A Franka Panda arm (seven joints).
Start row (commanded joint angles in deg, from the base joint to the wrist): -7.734 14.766 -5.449 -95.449 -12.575 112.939 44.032
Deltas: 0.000 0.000 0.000 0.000 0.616 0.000 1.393; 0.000 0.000 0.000 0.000 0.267 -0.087 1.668; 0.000 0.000 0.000 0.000 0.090 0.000 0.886; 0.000 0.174 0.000 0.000 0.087 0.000 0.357; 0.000 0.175 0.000 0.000 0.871 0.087 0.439; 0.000 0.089 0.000 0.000 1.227 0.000 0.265; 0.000 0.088 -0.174 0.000 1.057 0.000 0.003; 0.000 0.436 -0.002 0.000 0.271 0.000 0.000; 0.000 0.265 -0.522 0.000 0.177 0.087 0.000; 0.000 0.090 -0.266 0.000 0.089 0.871 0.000; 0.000 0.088 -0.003 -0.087 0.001 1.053 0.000; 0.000 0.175 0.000 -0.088 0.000 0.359 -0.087; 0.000 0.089 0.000 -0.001 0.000 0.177 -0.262; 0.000 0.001 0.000 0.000 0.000 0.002 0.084
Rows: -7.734 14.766 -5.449 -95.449 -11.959 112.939 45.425; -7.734 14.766 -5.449 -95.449 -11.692 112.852 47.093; -7.734 14.766 -5.449 -95.449 -11.602 112.852 47.979; -7.734 14.940 -5.449 -95.449 -11.515 112.852 48.336; -7.734 15.115 -5.449 -95.449 -10.644 112.939 48.775; -7.734 15.204 -5.449 -95.449 -9.417 112.939 49.040; -7.734 15.292 -5.623 -95.449 -8.360 112.939 49.043; -7.734 15.728 -5.625 -95.449 -8.089 112.939 49.043; -7.734 15.993 -6.147 -95.449 -7.912 113.026 49.043; -7.734 16.083 -6.413 -95.449 -7.823 113.897 49.043; -7.734 16.171 -6.416 -95.536 -7.822 114.950 49.043; -7.734 16.346 -6.416 -95.624 -7.822 115.309 48.956; -7.734 16.435 -6.416 -95.625 -7.822 115.486 48.694; -7.734 16.436 -6.416 -95.625 -7.822 115.488 48.778
